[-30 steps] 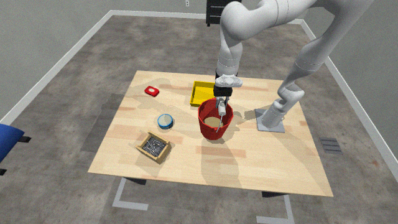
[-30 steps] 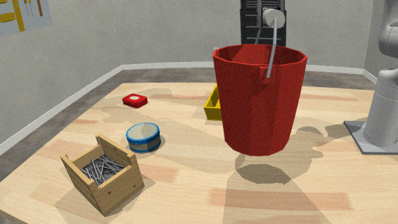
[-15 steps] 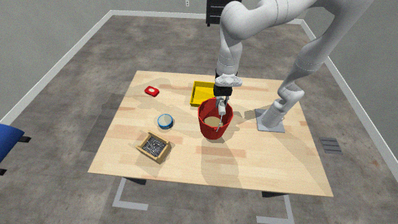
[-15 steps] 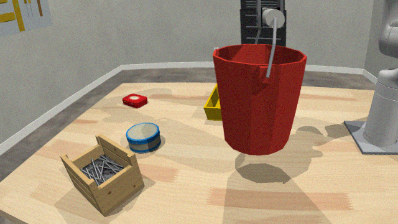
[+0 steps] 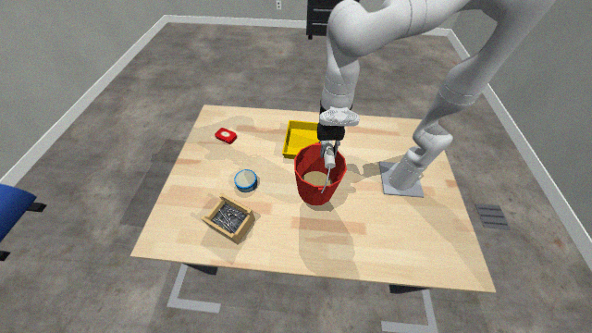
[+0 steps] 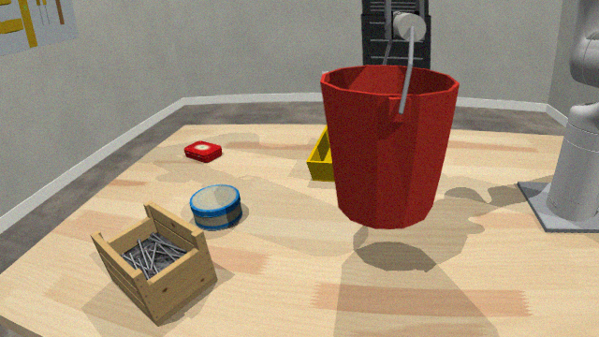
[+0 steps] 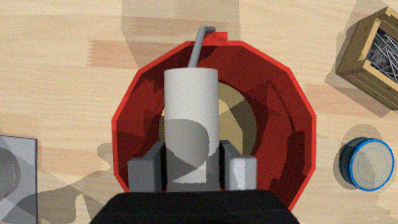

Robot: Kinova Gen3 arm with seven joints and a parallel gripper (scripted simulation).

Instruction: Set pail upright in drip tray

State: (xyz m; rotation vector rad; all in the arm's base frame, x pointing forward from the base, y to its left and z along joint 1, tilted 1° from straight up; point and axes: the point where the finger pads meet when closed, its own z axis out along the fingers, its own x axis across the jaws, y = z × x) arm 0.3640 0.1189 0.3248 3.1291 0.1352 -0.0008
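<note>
My hand is 10 cm above the red pail and 1 cm short of it. The rest, counted from my hand: pail handle (3 cm below, 1 cm ahead); then red flat tin (49 cm ahead, 32 cm below, 30 cm to the right); then yellow drip tray (32 cm below, 30 cm to the right, 6 cm ahead).
</note>
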